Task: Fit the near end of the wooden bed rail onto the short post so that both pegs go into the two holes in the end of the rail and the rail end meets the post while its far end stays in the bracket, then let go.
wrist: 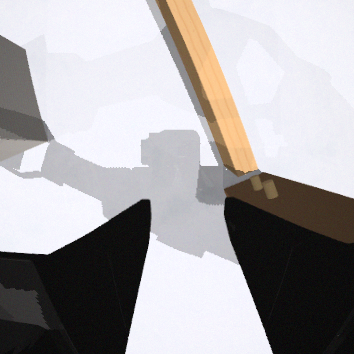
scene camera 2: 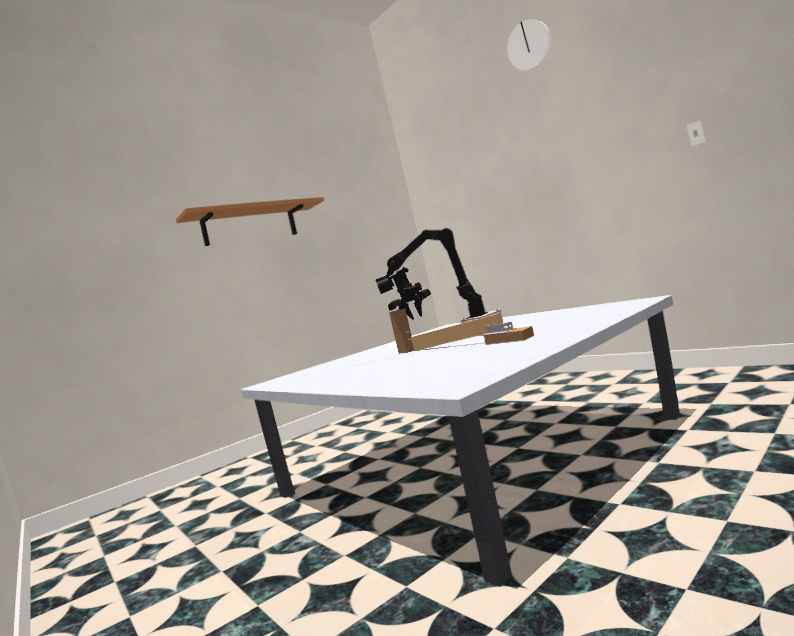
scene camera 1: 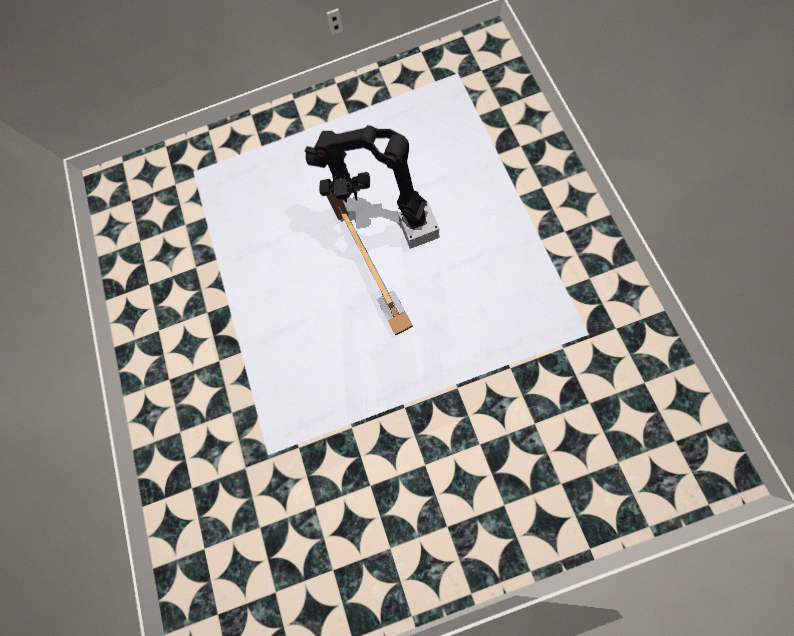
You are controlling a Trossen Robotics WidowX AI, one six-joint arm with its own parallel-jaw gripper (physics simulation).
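Places are measured from the arm's base along level axes (x ahead, y left, z up), in centimetres.
Where they show: gripper, fingertip midpoint: (wrist: 187,206) (scene camera 2: 417,318) (scene camera 1: 351,200); arm's base at its link origin: (scene camera 2: 478,315) (scene camera 1: 416,219).
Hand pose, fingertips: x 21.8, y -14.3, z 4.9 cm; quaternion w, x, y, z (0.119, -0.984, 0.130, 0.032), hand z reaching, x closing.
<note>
Things, the pixels of their top centre, and the offset from my fingertips. "*": a spot on its surface instead. Level surfaces: height alone.
- brown short post at a spot on its surface: (wrist: 315,205) * dy -1.9, dx +6.7, dz -0.5 cm
- grey bracket at a spot on its surface: (scene camera 2: 500,327) * dy +43.5, dx +0.1, dz -7.8 cm
- wooden block at its top centre: (scene camera 2: 507,330) (scene camera 1: 394,311) dy +45.5, dx -1.0, dz -9.4 cm
- white table at its surface level: dz -12.9 cm
The long wooden bed rail (scene camera 1: 367,255) (scene camera 2: 457,332) (wrist: 215,85) runs between the short post and the bracket. Its near end lies close to the brown short post (scene camera 1: 337,207) (scene camera 2: 400,331) (wrist: 315,205). Two pegs (wrist: 270,189) (wrist: 256,183) stick out of the post and show uncovered in the wrist view, beside the rail end. The far end of the rail is at the grey bracket (scene camera 1: 389,304) (scene camera 2: 500,327); how it sits inside is too small to tell. My gripper (scene camera 2: 415,317) (wrist: 187,206) is partly open and empty, above and beside the post, its right finger overlapping the post in the wrist view.
A wooden block (scene camera 1: 400,323) (scene camera 2: 509,336) stands at the bracket end. The arm's grey base (scene camera 1: 424,234) is to the right of the rail in the first scene view. The white table (scene camera 1: 463,291) (scene camera 2: 371,377) carries everything. Shadows of the arm fall around the rail.
</note>
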